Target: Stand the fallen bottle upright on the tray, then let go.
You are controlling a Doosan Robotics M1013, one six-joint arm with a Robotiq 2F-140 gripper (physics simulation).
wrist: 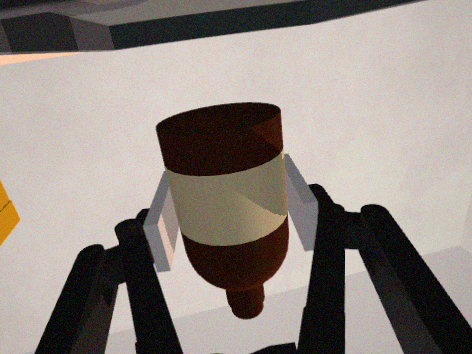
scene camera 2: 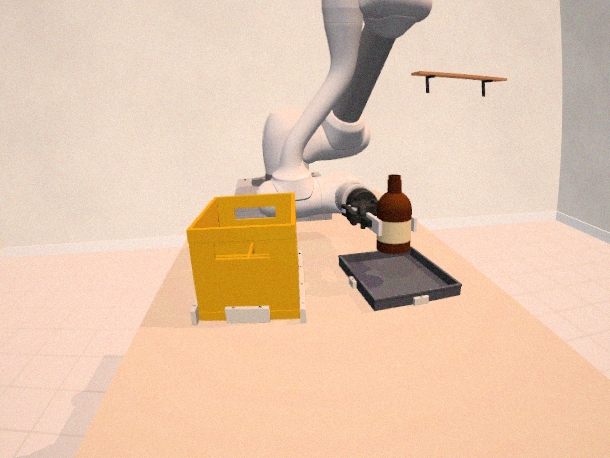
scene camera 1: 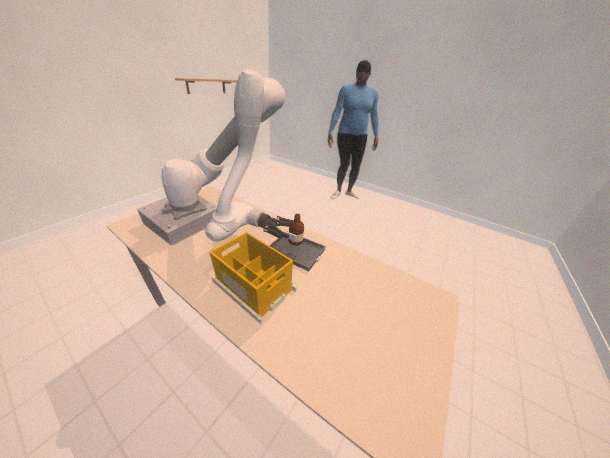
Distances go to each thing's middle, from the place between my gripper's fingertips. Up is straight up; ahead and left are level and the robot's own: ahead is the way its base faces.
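Labels:
The brown bottle [scene camera 2: 394, 209] is 20 mm above my hand, and I find it 10 mm to the right of my hand and 20 mm behind it.

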